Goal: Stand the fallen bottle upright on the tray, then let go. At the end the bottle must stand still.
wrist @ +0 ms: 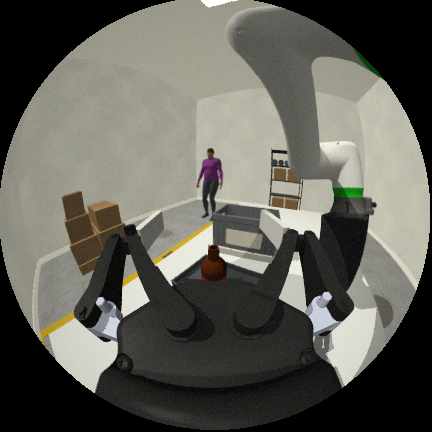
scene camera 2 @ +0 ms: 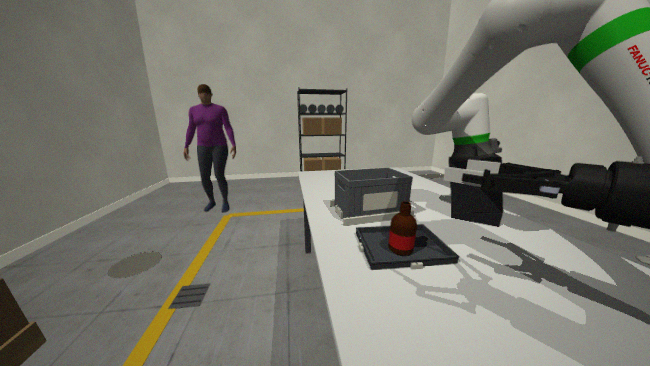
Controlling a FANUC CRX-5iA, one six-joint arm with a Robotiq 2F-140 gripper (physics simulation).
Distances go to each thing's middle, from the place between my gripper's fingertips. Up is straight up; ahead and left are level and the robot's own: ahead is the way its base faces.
Now: hand 20 cm above the brown bottle (scene camera 2: 403,226), 11 cm to the left of it and 4 cm short of it.
